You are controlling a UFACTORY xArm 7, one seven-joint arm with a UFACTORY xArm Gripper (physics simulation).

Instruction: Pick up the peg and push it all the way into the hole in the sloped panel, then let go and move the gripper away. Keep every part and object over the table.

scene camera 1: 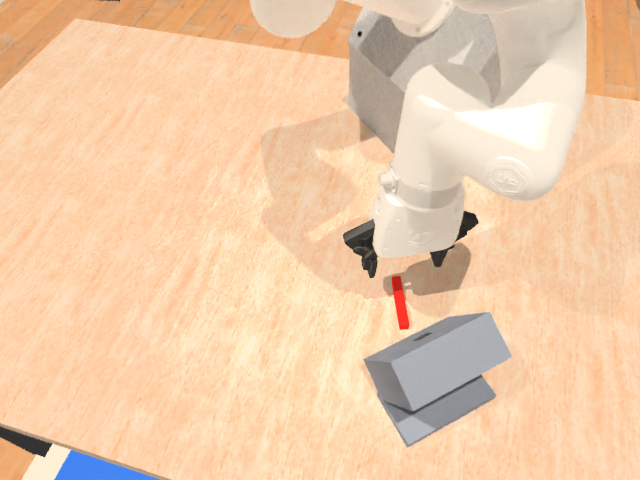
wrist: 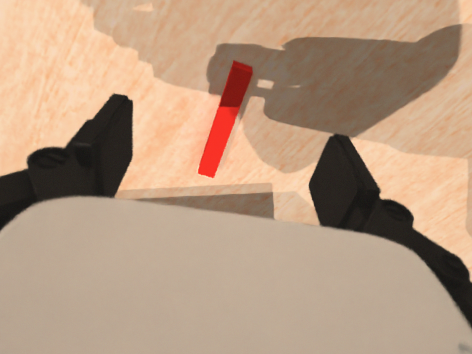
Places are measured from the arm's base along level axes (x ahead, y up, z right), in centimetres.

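Where they show: gripper, between the fingertips: [scene camera 1: 402, 263] [wrist: 229, 144].
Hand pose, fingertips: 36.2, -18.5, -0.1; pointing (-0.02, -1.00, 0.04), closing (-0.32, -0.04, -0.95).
After its pixels a point has its place, as x, y, z.
The red peg [scene camera 1: 401, 304] {39.1, -24.4, -0.7} [wrist: 225, 120] {37.8, -24.4, -0.4} lies flat on the table, one end near the sloped panel. The grey sloped panel [scene camera 1: 449, 356] {51.3, -13.1, -5.3} stands on its base plate at the lower right in the scene view, with a dark hole [scene camera 1: 422, 336] {47.0, -17.8, -2.9} in its upper face; the hole does not show in the wrist view. My gripper [scene camera 1: 405, 271] {36.2, -18.5, -0.1} [wrist: 229, 144] {36.2, -18.5, -0.1} is wide open and empty. It hangs above the table, and in the wrist view the peg shows between the two fingers, slanted and apart from both.
A grey block-like base [scene camera 1: 373, 93] {1.8, -17.3, 6.6} stands behind the arm at the back. The wooden table [scene camera 1: 180, 232] {29.6, -25.6, 35.2} extends to the left, with its front edge at the lower left. The arm's shadow falls across the peg's far end.
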